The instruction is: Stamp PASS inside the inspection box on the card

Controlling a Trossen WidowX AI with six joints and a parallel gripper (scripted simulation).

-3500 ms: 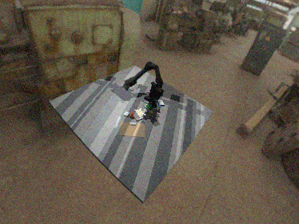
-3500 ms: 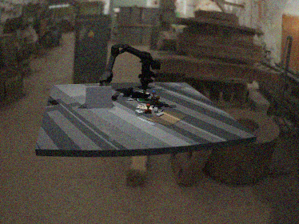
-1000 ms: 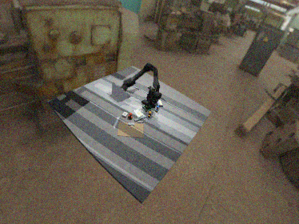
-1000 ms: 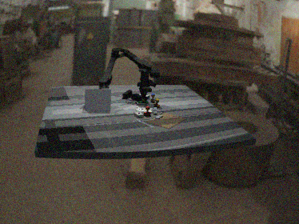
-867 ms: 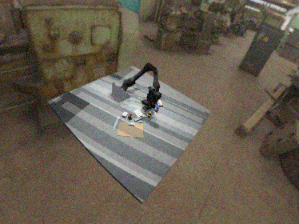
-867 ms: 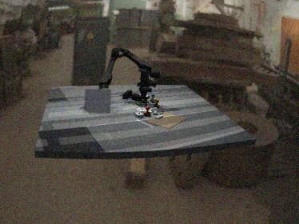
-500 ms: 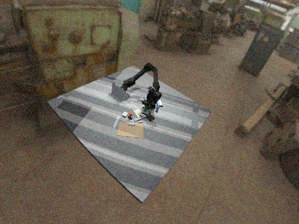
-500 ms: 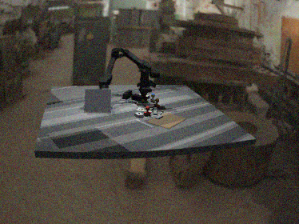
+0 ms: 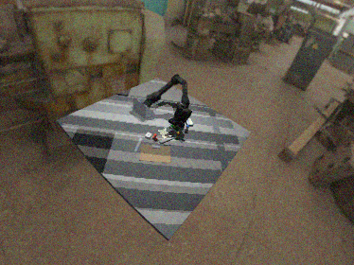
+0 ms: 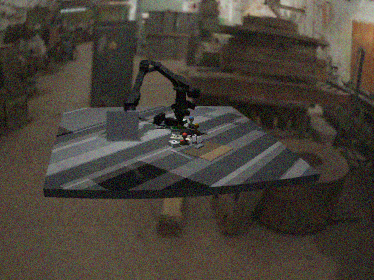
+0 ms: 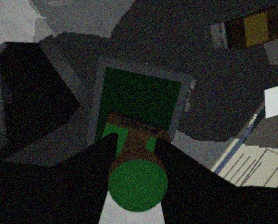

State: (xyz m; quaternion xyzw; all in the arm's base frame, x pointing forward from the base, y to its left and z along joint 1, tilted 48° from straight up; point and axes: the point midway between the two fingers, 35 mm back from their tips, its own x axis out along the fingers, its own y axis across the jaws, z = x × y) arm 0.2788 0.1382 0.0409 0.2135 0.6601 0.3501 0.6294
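Right now the pass stamp is right at my gripper tip. The rest, counted from my gripper tip: dark block 100 mm to the left, 20 mm below, 20 mm behind; then green ink pad 30 mm below; then yellow-knobbed stamp 90 mm ahead, 60 mm to the right, 20 mm below.
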